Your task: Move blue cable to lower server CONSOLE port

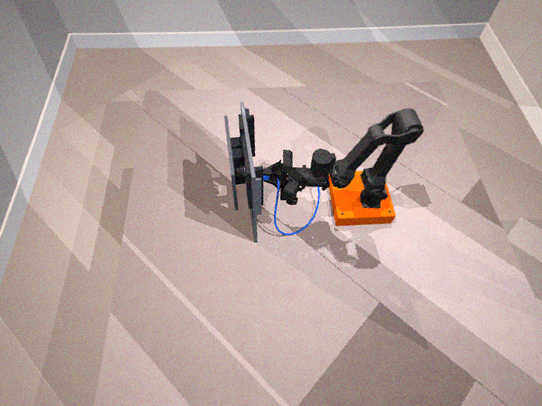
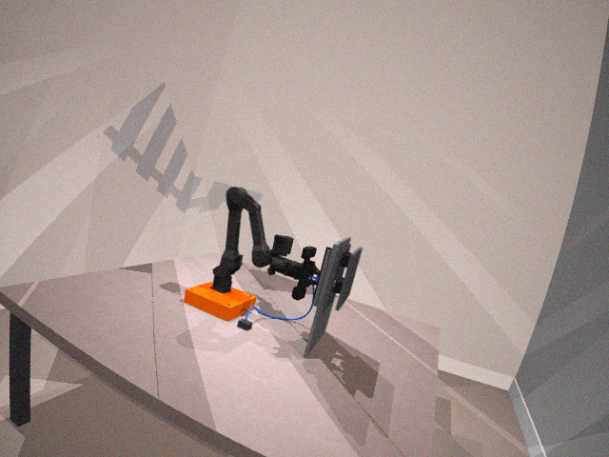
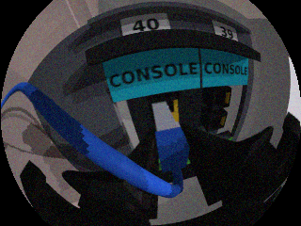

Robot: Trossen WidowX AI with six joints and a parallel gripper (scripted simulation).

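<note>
My gripper tip is right at the blue plug. Round my gripper tip: black block 19 cm behind, 13 cm to the right, 21 cm below.
</note>
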